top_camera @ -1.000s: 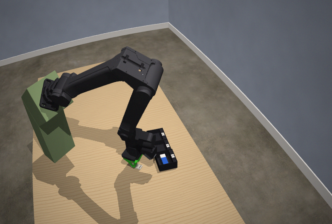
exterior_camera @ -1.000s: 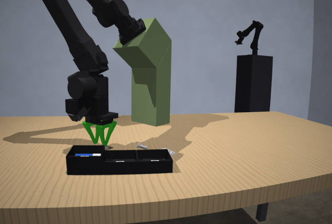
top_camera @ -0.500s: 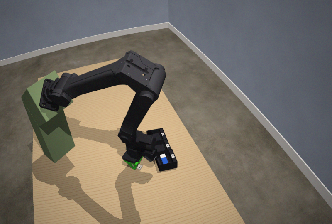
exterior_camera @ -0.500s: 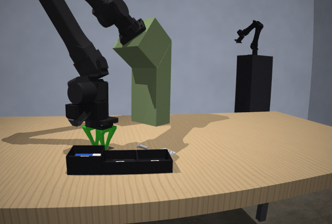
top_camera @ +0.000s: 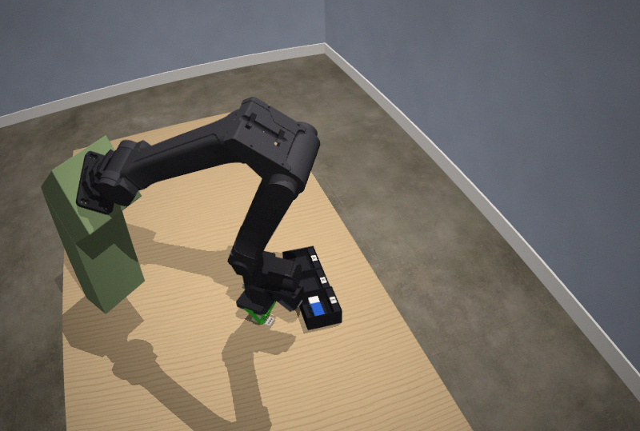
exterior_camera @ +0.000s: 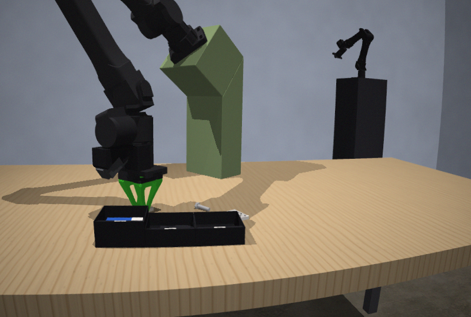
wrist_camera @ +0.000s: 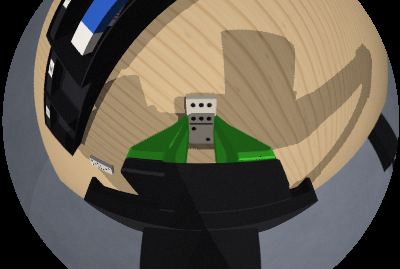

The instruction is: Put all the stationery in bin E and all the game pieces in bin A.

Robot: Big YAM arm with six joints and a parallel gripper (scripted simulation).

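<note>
Now: hand 15 cm short of the joined black bins, 5 cm to the right of it and 1 cm below it. The rest, counted from my hand: grey bolt (13 cm to the left); white domino (right at my hand); blue-and-white eraser (13 cm ahead, 3 cm to the right, 1 cm above).
</note>
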